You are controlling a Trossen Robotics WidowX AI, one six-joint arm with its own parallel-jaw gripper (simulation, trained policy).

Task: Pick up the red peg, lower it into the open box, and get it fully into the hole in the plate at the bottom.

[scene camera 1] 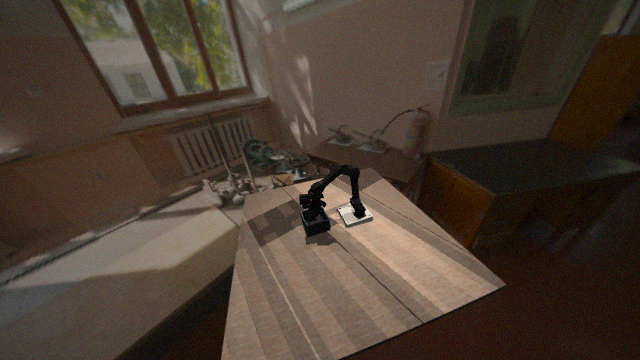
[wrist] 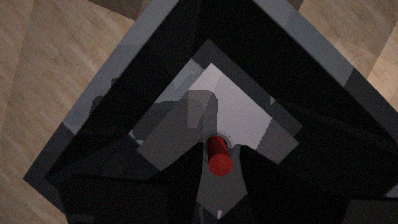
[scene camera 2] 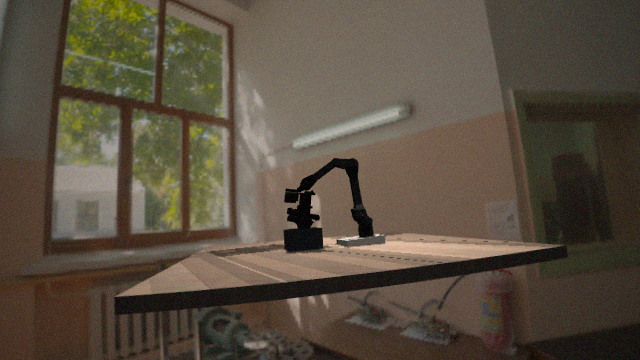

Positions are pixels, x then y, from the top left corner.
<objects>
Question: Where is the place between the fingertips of the gripper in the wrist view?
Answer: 221, 149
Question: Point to a red peg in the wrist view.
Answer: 220, 164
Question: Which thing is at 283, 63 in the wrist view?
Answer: A dark box.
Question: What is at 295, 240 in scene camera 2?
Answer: A dark box.
</objects>
